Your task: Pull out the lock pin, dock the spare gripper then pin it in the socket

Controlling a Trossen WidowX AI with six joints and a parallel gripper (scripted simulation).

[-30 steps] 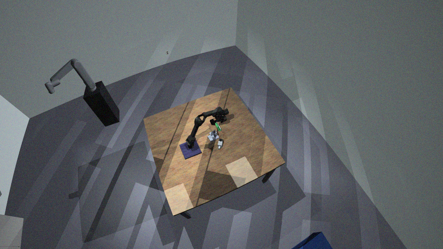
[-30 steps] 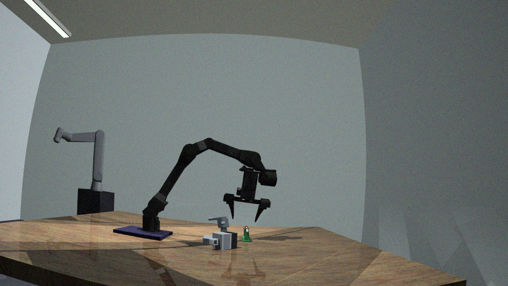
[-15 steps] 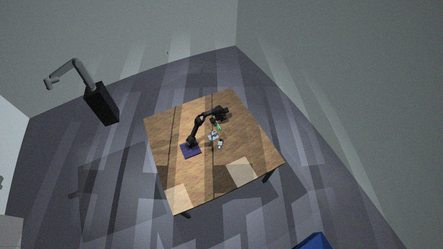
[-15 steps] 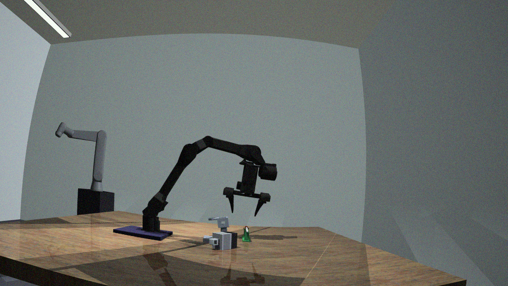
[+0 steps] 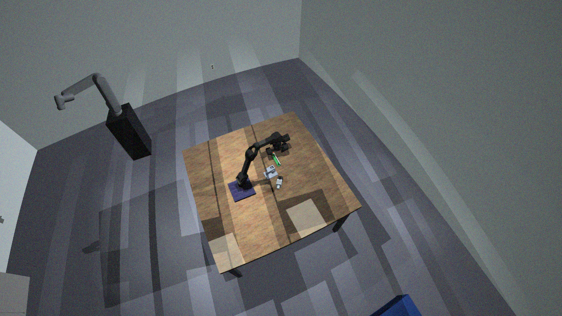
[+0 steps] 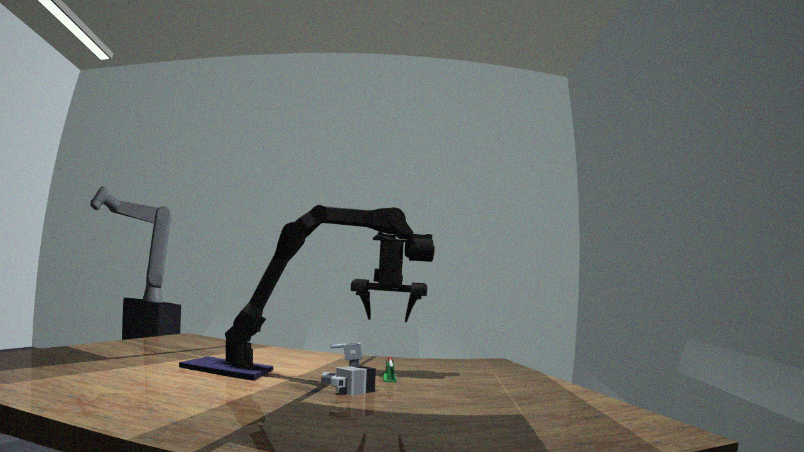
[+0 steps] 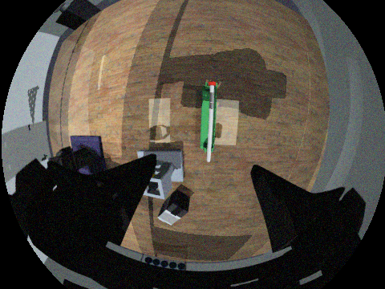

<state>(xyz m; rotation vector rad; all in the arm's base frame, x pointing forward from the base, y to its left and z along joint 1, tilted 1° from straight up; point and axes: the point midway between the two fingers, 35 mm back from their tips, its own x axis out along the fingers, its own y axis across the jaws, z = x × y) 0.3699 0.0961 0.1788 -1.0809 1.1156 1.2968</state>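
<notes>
The spare gripper lies 210 mm to the right of my gripper tip, 130 mm below it and 60 mm behind it. From my gripper tip the other things lie so: green pin cradle 140 mm below, 40 mm to the left, 10 mm ahead; then grey mount 110 mm below, 80 mm to the right, 80 mm behind.
</notes>
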